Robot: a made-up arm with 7 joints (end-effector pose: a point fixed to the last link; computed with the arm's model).
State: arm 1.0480 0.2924 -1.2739 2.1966 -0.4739 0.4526 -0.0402
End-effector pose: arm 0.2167 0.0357 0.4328 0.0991 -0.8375 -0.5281 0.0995
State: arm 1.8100 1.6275 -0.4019 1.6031 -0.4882 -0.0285 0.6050
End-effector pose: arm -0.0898 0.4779 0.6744 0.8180 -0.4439 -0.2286 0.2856
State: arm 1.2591 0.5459 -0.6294 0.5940 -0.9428 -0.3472 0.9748
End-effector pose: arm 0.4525 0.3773 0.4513 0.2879 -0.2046 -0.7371 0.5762
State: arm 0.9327 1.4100 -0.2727 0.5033 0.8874 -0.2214 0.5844
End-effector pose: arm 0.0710 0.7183 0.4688 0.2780 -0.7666 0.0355 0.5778
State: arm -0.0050 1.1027 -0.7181 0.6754 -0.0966 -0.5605 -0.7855
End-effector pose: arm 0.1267 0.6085 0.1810 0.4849 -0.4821 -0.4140 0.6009
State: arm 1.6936 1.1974 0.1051 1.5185 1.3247 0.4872 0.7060
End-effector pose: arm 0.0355 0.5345 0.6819 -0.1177 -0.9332 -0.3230 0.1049
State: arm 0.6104 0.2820 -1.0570 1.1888 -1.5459 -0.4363 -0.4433
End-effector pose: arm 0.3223 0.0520 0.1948 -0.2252 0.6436 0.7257 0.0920
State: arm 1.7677 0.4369 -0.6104 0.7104 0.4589 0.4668 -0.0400
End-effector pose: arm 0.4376 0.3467 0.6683 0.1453 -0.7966 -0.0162 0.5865
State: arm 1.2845 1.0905 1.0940 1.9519 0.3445 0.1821 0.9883
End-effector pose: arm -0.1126 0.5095 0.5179 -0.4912 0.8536 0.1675 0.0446
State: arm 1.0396 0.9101 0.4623 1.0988 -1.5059 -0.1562 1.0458
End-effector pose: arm 0.1650 0.5601 0.5435 0.5742 -0.2058 -0.2966 0.7349
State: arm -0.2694 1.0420 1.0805 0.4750 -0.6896 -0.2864 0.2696
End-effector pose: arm -0.0653 0.7031 0.3300 0.5284 -0.2156 -0.1174 0.8127
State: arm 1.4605 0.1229 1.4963 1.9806 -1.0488 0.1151 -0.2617
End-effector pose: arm 0.1262 0.3948 0.3643 0.5351 -0.4088 0.7233 0.1531
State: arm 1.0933 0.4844 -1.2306 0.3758 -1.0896 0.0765 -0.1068
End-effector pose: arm 0.4798 0.3082 0.2776 0.5932 -0.1945 -0.7121 0.3213
